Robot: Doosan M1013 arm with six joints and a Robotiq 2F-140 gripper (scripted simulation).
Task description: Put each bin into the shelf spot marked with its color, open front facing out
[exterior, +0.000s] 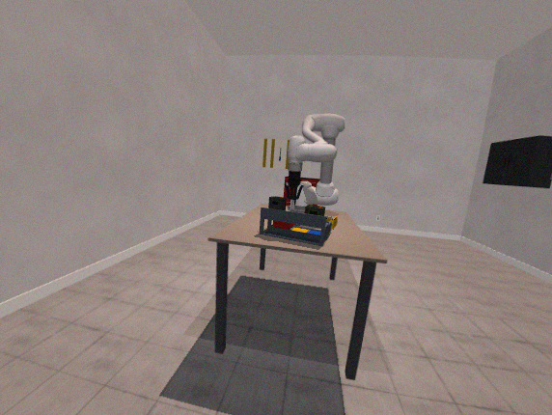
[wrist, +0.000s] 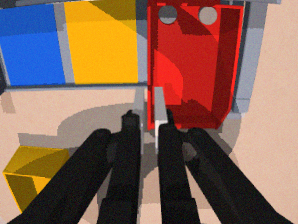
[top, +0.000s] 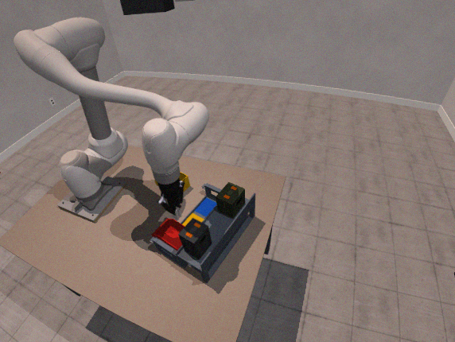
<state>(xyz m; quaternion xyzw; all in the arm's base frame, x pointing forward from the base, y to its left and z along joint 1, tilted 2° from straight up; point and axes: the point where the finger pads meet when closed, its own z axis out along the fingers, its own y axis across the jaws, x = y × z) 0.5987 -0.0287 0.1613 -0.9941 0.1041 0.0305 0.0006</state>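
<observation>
Right now the red bin is 120 mm below my hand, 50 mm to the right of it and 20 mm behind it. The rest, counted from my hand: yellow bin (260 mm to the left, 210 mm behind, 130 mm below); grey shelf (160 mm ahead, 70 mm below, 30 mm to the left).
</observation>
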